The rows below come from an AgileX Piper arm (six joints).
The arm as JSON. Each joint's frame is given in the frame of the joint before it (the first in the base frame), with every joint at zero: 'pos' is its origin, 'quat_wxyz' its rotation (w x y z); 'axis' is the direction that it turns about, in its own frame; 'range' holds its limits. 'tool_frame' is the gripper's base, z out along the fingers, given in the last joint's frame.
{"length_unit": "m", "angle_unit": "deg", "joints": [
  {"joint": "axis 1", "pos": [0.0, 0.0, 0.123], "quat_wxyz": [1.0, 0.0, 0.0, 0.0], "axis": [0.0, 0.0, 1.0], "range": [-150.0, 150.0]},
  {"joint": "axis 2", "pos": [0.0, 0.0, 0.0], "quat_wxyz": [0.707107, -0.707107, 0.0, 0.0], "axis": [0.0, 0.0, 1.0], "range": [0.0, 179.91]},
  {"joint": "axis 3", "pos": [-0.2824, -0.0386, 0.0], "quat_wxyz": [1.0, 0.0, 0.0, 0.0], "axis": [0.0, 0.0, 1.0], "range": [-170.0, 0.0]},
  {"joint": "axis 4", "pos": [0.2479, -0.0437, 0.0], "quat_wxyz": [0.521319, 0.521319, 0.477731, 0.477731], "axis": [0.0, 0.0, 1.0], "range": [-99.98, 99.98]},
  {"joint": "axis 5", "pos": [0.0, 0.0, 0.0], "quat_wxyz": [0.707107, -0.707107, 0.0, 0.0], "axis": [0.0, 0.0, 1.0], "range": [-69.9, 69.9]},
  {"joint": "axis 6", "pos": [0.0, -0.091, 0.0], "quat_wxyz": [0.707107, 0.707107, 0.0, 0.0], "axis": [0.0, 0.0, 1.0], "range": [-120.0, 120.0]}
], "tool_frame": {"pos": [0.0, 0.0, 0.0], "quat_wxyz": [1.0, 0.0, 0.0, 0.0]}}
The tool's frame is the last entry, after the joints.
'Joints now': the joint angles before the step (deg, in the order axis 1, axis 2, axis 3, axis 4, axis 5, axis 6). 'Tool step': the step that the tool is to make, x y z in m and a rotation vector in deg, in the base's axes. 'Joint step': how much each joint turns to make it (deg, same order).
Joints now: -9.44, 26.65, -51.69, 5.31, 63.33, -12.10
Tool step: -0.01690, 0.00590, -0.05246, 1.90, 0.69, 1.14
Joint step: -0.01, -9.53, 12.34, 2.29, -1.79, -0.41
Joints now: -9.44, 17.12, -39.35, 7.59, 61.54, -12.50
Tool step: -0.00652, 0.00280, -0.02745, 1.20, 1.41, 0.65
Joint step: 0.01, -4.44, 5.83, 1.20, 0.22, -0.14
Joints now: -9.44, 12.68, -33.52, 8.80, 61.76, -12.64
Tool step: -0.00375, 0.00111, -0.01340, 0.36, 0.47, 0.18
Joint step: 0.01, -2.48, 2.78, 0.33, 0.22, 0.00
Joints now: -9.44, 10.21, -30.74, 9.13, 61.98, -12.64
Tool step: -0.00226, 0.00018, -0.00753, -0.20, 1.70, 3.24
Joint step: 4.01, -0.73, 1.23, -1.06, 1.08, 0.77
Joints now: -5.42, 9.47, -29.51, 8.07, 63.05, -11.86
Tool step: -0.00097, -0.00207, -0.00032, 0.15, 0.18, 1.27
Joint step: 4.04, -0.12, 0.00, -2.37, 0.00, 2.90
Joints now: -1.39, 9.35, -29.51, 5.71, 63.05, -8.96
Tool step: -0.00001, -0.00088, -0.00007, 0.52, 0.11, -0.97
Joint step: 0.18, 0.00, 0.00, -0.66, 0.00, 1.42
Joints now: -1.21, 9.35, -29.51, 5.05, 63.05, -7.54
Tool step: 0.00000, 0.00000, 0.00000, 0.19, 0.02, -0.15
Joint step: 0.00, 0.00, 0.00, 0.00, 0.00, 0.24
